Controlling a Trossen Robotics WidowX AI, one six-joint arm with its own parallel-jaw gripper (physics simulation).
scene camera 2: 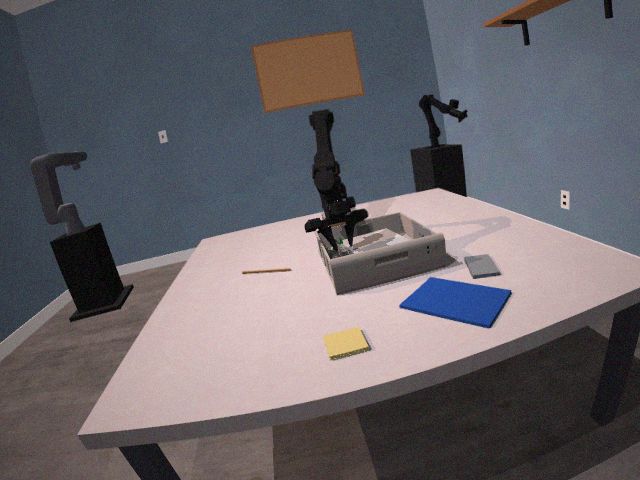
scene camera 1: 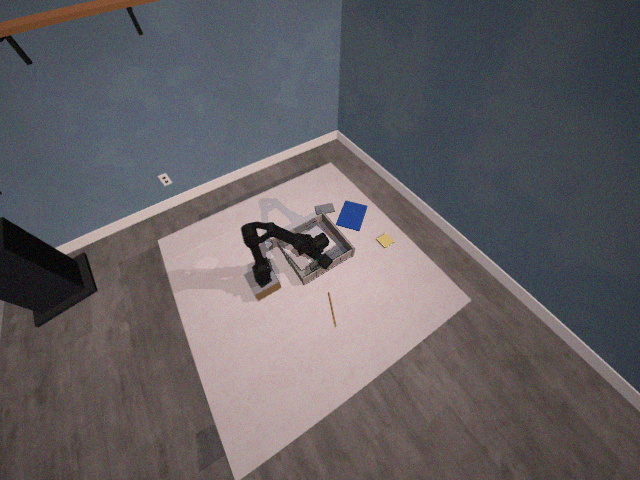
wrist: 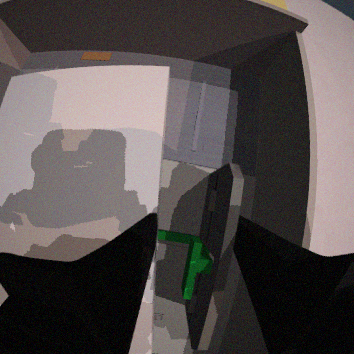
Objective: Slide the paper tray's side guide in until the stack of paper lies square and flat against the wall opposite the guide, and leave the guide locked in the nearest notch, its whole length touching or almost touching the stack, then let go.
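Seen in the pictures: gripper, fingertip midpoint: (scene camera 2: 343, 248) (scene camera 1: 321, 257) (wrist: 192, 219); arm's base, link origin: (scene camera 1: 263, 279).
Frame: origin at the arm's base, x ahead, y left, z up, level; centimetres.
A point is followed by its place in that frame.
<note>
The grey paper tray (scene camera 1: 341, 259) @(x 39.5, y -15.8, z -4.6 cm) (scene camera 2: 361, 274) @(x 49.0, y -10.5, z -4.1 cm) (wrist: 282, 140) @(x 37.3, y -15.4, z -2.6 cm) stands on the table below the arm. The white paper stack (scene camera 2: 390, 238) @(x 29.8, y 7.4, z -4.2 cm) (wrist: 110, 100) @(x 40.4, y -1.9, z -4.2 cm) lies in it, on the left in the wrist view; its left side is partly out of view, so contact with that wall cannot be judged. The dark side guide (wrist: 235, 185) @(x 33.6, y -10.6, z -0.4 cm) stands to the right, with a strip of tray floor between its plate and the paper. Its green latch (wrist: 195, 262) @(x 29.7, y -8.6, z -0.2 cm) reaches toward the paper's edge. My gripper (scene camera 2: 343, 248) @(x 31.5, y -8.7, z -2.6 cm) (wrist: 192, 219) @(x 31.5, y -8.7, z -2.6 cm) is partly open, its fingers on either side of guide and latch, holding nothing.
A blue folder (scene camera 1: 352, 215) @(x 67.9, y 3.6, z -7.5 cm) (scene camera 2: 457, 301) @(x 69.6, y 3.4, z -7.5 cm), a grey flat block (scene camera 1: 324, 208) @(x 58.5, y 19.8, z -7.3 cm) (scene camera 2: 481, 266) @(x 59.8, y 18.7, z -7.3 cm) and a yellow note pad (scene camera 1: 385, 240) @(x 68.9, y -22.8, z -7.3 cm) (scene camera 2: 346, 342) @(x 69.7, y -22.5, z -7.3 cm) lie outside the tray. A pencil (scene camera 1: 331, 310) @(x 17.4, y -32.8, z -7.7 cm) (scene camera 2: 266, 270) @(x 18.3, y -31.7, z -7.6 cm) lies beside it. High tray walls surround the fingers.
</note>
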